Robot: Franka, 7 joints.
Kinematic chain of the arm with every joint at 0, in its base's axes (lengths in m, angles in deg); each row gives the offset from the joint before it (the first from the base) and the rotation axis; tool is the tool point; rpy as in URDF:
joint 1: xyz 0 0 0.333 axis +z
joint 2: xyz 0 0 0 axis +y
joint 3: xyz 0 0 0.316 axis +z
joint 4: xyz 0.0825 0 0 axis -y
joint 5: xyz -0.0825 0 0.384 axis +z
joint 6: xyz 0 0 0 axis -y
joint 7: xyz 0.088 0 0 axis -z
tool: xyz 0 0 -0.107 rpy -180 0 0
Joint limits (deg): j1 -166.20..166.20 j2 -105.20..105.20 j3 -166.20..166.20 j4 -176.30..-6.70 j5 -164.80..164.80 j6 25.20..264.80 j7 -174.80..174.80
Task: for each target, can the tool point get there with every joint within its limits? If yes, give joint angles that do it. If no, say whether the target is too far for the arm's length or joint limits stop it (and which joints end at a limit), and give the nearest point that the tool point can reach.
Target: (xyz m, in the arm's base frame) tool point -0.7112 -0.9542 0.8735
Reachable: no: too far | nearest point -0.4668 -0.6263 0.6878 | short by 0.449 m
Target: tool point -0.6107 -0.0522 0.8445
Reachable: yes | joints 139.59 58.21 106.31 -64.47 115.38 102.67 -44.96
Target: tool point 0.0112 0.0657 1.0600
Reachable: yes | joints 121.12 -51.62 -4.07 -88.55 78.38 140.90 40.53
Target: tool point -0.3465 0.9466 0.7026
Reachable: no: too far | nearest point -0.2769 0.7564 0.6283 | short by 0.216 m
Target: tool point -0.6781 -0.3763 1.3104
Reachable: no: too far | nearest point -0.4663 -0.2587 1.0050 | short by 0.390 m
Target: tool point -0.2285 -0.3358 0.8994
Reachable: yes | joints -44.26 -44.66 -45.87 -92.93 66.37 120.58 123.28
